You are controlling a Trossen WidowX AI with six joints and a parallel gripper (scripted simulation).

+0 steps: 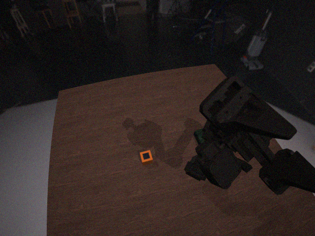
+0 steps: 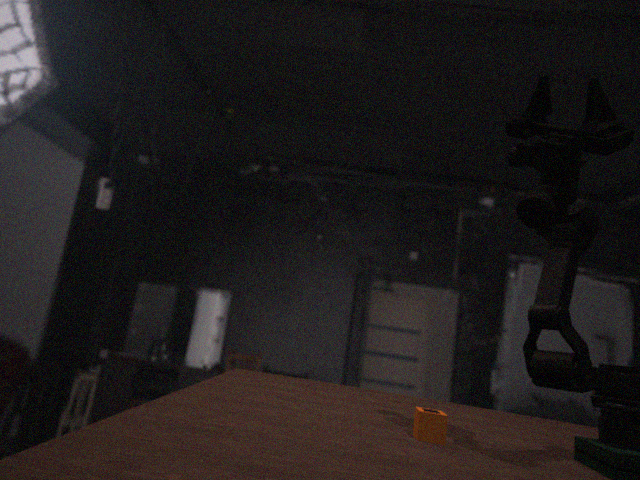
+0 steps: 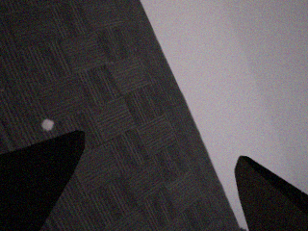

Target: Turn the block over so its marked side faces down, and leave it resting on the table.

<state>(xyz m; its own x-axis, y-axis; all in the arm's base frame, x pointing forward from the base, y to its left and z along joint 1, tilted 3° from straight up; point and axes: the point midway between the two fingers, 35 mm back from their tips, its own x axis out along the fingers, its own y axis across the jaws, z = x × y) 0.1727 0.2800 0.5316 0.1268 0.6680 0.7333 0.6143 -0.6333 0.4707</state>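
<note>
Now: gripper tip 560 mm above the block, 240 mm to the left of it and 130 mm short of it.
</note>
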